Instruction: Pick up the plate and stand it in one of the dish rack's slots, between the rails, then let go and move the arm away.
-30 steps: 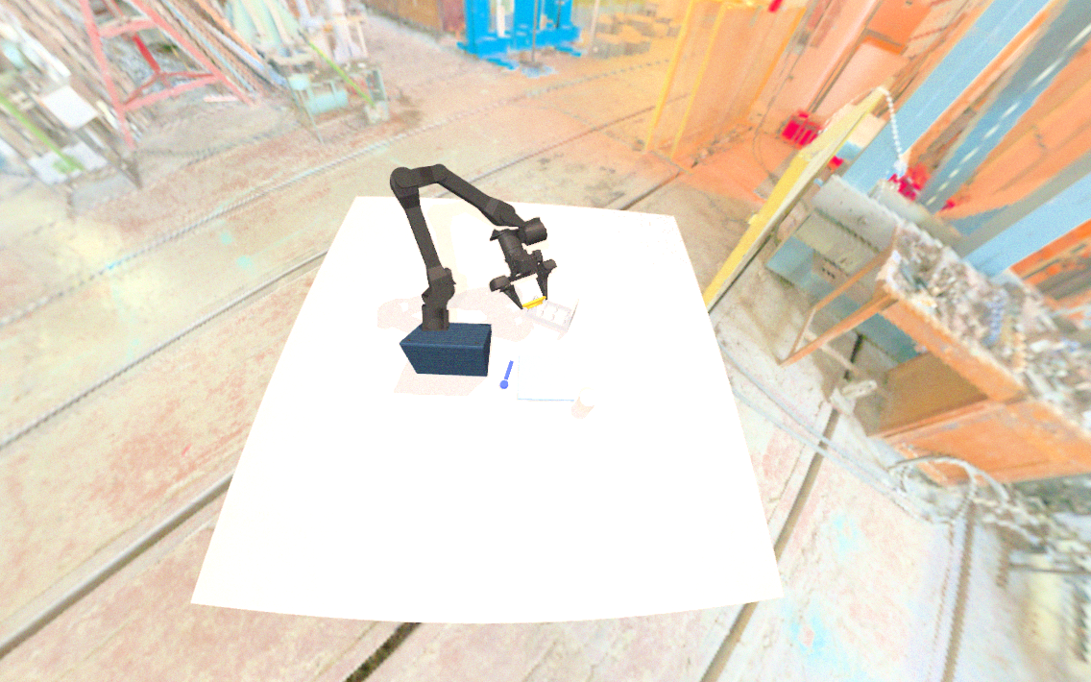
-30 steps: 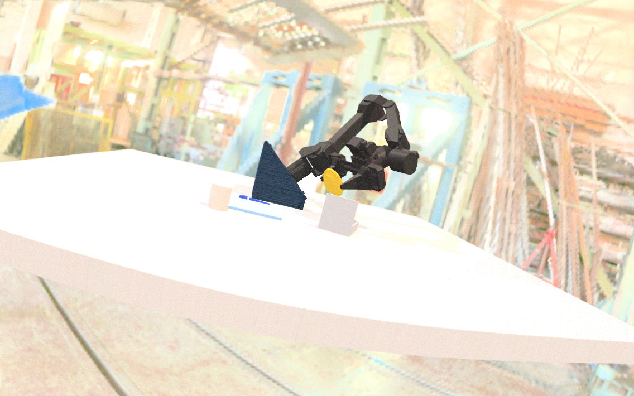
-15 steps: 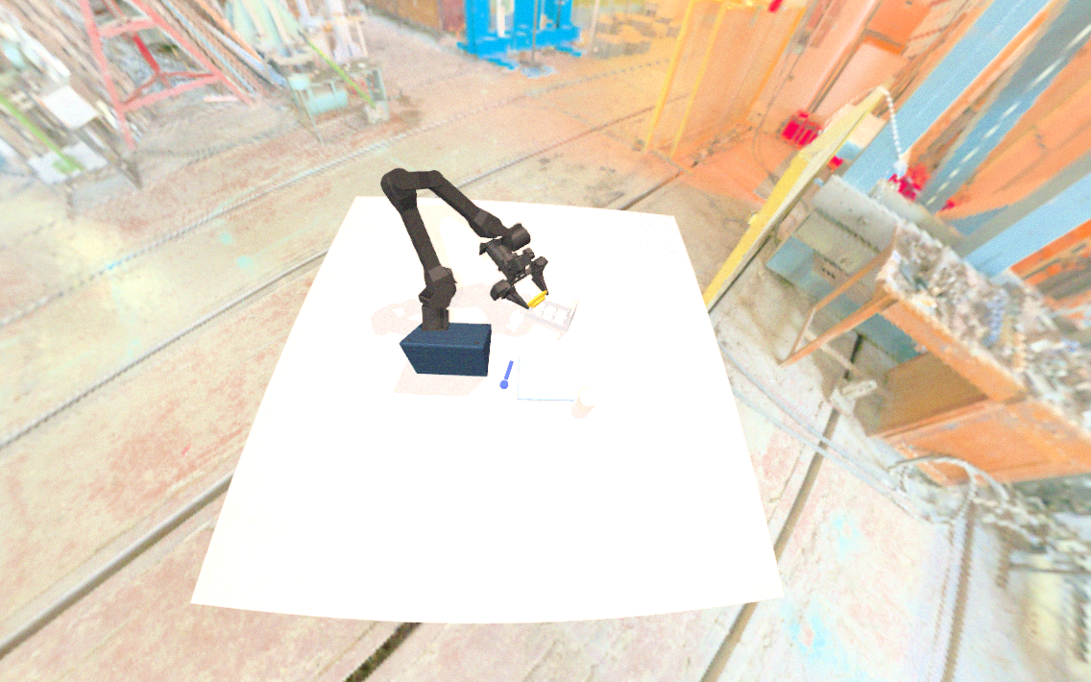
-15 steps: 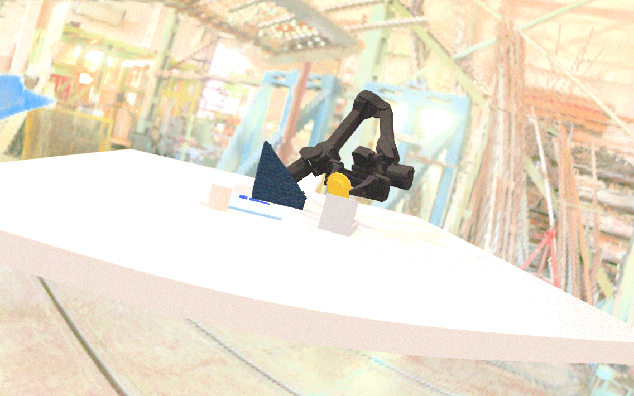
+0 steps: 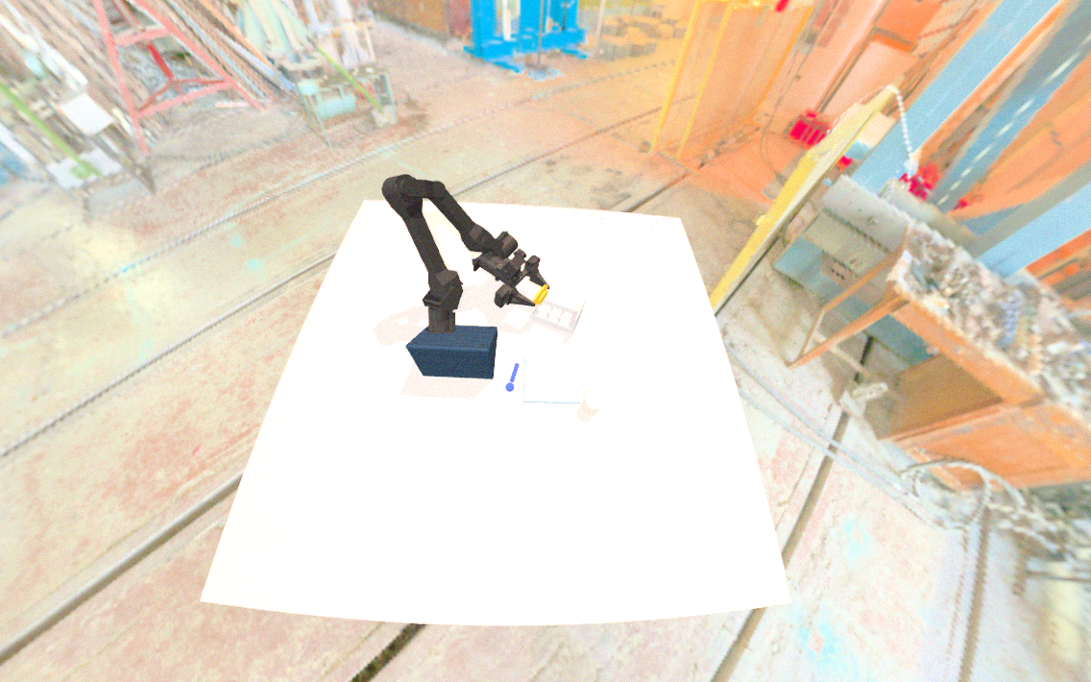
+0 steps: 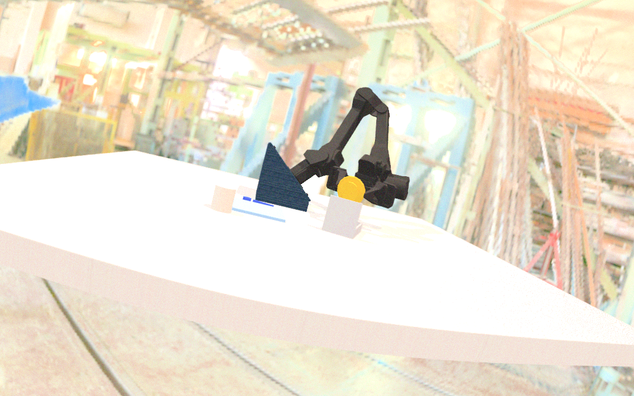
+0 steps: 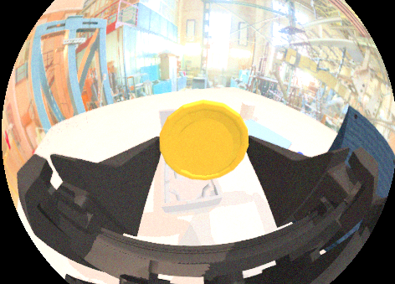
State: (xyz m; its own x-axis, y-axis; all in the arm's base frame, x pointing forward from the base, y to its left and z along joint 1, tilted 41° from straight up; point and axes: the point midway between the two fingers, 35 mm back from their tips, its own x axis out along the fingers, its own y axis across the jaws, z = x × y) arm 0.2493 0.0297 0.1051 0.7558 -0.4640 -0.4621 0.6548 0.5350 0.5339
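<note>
Now: the dish rack 7 cm below my gripper tip, 5 cm ahead of it and 1 cm to the right of it. The rest, counted from my gripper tip: small blue utensil 20 cm to the right, 11 cm behind, 9 cm below; yellow plate right at my gripper tip; light blue mat 21 cm to the right, 9 cm below.
</note>
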